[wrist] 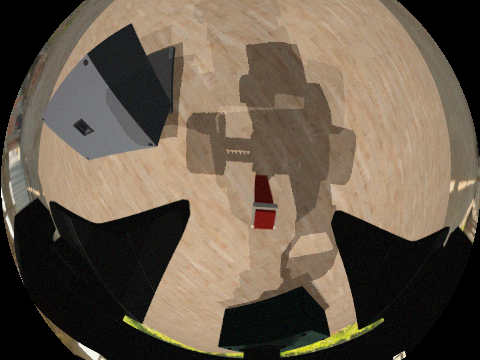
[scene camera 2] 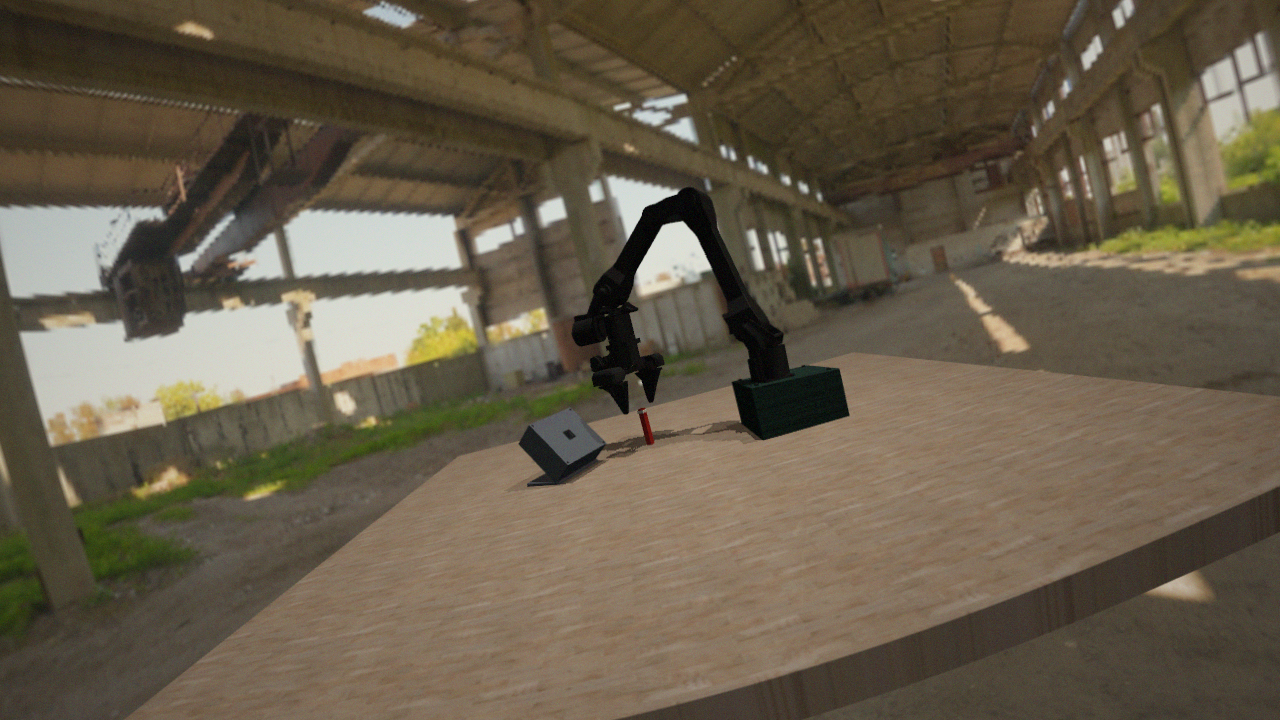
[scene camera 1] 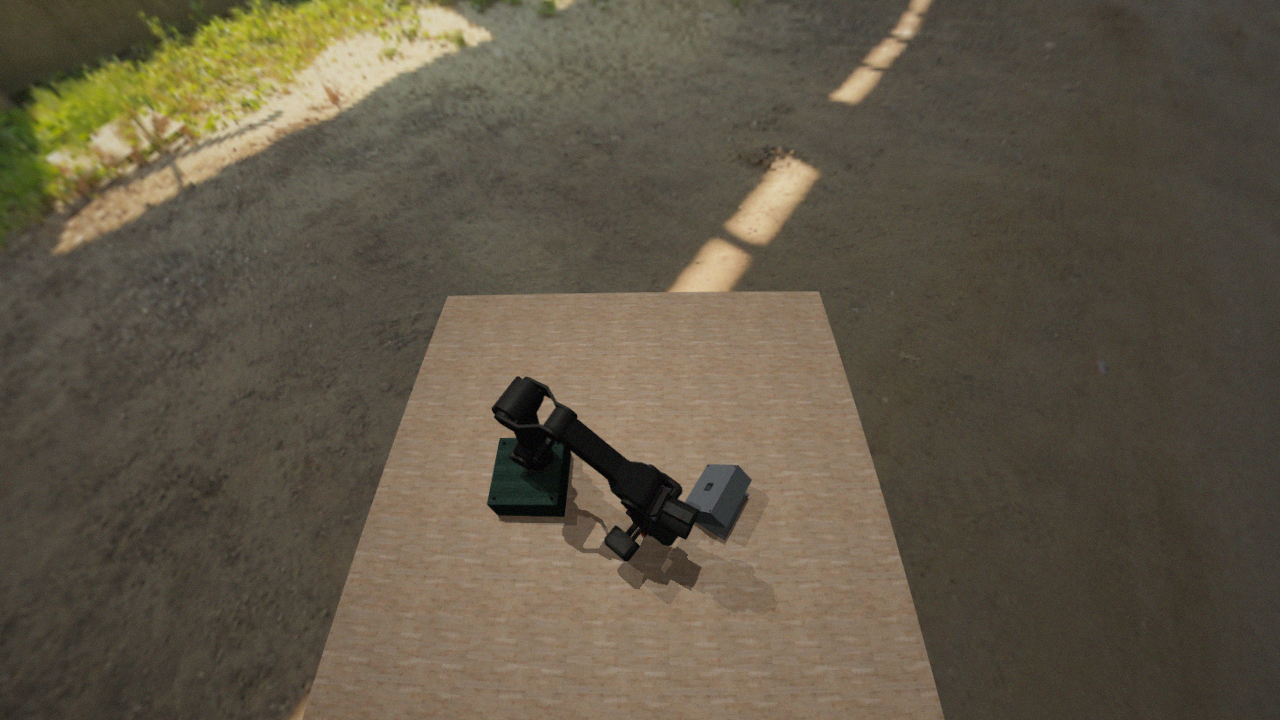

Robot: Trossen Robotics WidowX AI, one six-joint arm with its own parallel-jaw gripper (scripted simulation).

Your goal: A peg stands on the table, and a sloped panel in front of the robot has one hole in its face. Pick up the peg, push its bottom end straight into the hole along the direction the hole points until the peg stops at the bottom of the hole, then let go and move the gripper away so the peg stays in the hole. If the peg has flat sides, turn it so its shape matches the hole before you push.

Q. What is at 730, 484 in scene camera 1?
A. A grey sloped panel.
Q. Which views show my gripper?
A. The wrist view, scene camera 2 and scene camera 1: all of them.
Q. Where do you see a grey sloped panel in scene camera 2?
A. At 545, 443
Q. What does my gripper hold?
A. Nothing.
